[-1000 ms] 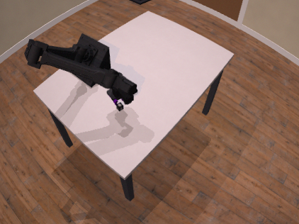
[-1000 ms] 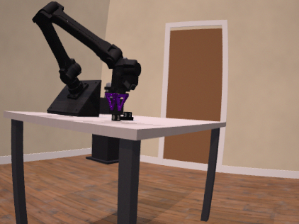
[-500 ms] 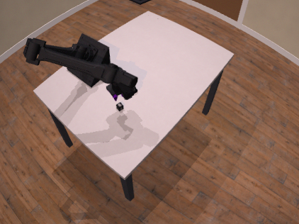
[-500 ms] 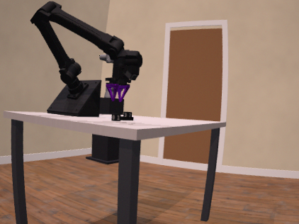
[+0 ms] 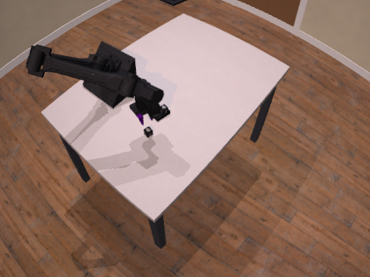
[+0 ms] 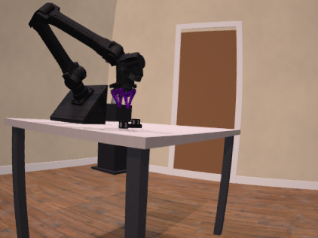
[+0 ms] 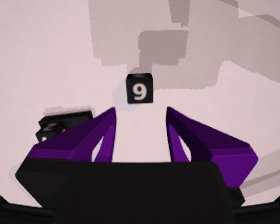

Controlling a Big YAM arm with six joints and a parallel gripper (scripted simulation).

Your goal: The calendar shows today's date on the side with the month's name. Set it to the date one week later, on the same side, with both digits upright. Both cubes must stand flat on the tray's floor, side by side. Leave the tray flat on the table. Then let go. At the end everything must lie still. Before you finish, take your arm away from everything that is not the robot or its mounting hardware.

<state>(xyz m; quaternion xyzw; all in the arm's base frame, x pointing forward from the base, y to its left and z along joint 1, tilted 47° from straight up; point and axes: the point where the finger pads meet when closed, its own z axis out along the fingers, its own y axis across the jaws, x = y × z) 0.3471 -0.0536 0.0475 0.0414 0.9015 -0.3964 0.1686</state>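
The black date cube is 8 cm below my hand. From my hand the other things lie so: black tray (11 cm to the left, 8 cm below, 4 cm behind).
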